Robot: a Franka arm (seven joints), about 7 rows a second.
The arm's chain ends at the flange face. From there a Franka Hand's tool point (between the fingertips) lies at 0.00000 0.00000 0.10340 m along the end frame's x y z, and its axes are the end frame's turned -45 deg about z.
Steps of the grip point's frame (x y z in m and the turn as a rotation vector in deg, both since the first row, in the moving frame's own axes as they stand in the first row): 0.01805, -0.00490, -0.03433, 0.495, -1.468, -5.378; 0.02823, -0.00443, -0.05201, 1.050, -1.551, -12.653; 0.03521, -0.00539, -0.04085, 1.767, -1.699, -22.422; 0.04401, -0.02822, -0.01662, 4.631, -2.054, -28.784
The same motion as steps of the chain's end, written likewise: 0.01174, -0.01759, -0.03429, -0.688, -1.388, -5.378; 0.02005, -0.02409, -0.05195, -0.354, -1.839, -12.653; 0.02541, -0.02948, -0.04076, 0.048, -2.451, -22.422; 0.02014, -0.05002, -0.01622, 1.822, -4.727, -28.784
